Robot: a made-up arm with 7 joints. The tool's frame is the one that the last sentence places.
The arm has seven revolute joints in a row. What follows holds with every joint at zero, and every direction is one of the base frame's. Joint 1 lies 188.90 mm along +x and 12.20 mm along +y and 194.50 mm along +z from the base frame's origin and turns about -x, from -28.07 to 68.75 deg. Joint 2 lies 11.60 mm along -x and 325.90 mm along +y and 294.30 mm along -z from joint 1 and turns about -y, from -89.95 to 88.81 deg. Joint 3 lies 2.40 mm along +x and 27.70 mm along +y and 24.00 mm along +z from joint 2 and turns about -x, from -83.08 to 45.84 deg. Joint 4 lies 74.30 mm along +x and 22.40 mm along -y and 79.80 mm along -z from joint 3 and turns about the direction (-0.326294, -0.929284, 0.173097), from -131.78 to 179.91 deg. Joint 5 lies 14.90 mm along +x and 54.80 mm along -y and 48.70 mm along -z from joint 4 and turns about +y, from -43.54 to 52.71 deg. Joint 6 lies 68.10 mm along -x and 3.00 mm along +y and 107.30 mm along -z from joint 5 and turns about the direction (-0.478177, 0.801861, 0.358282), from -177.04 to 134.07 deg. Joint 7 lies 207.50 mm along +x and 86.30 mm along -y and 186.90 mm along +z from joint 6 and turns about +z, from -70.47 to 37.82 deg. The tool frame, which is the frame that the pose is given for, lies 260.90 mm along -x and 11.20 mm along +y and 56.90 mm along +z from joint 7; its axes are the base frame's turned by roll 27.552, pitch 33.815 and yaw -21.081 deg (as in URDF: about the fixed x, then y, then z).
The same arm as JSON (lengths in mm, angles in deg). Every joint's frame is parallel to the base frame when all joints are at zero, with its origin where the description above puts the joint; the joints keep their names.
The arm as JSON. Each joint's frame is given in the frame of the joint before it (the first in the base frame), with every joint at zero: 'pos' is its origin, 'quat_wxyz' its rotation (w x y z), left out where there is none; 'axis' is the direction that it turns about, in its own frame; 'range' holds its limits. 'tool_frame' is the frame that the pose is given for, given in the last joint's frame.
{"length_unit": "mm", "angle_unit": "deg", "joints": [{"joint": "joint 1", "pos": [188.9, 12.2, 194.5], "axis": [-1.0, 0.0, 0.0], "range": [-28.07, 68.75]}, {"joint": "joint 2", "pos": [-11.6, 325.9, -294.3], "axis": [0.0, -1.0, 0.0], "range": [-89.95, 88.81]}, {"joint": "joint 3", "pos": [2.4, 27.7, 24.0], "axis": [-1.0, 0.0, 0.0], "range": [-83.08, 45.84]}, {"joint": "joint 4", "pos": [74.3, -22.4, -79.8], "axis": [-0.326294, -0.929284, 0.173097], "range": [-131.78, 179.91]}, {"joint": "joint 5", "pos": [14.9, -54.8, -48.7], "axis": [0.0, 1.0, 0.0], "range": [-43.54, 52.71]}, {"joint": "joint 6", "pos": [-68.1, 3.0, -107.3], "axis": [-0.478177, 0.801861, 0.358282], "range": [-177.04, 134.07]}, {"joint": "joint 7", "pos": [207.5, -86.3, 186.9], "axis": [0.0, 0.0, 1.0], "range": [-70.47, 37.82]}], "tool_frame": {"pos": [-260.9, 11.2, 56.9], "quat_wxyz": [0.900904, 0.27566, 0.236017, -0.238074]}}
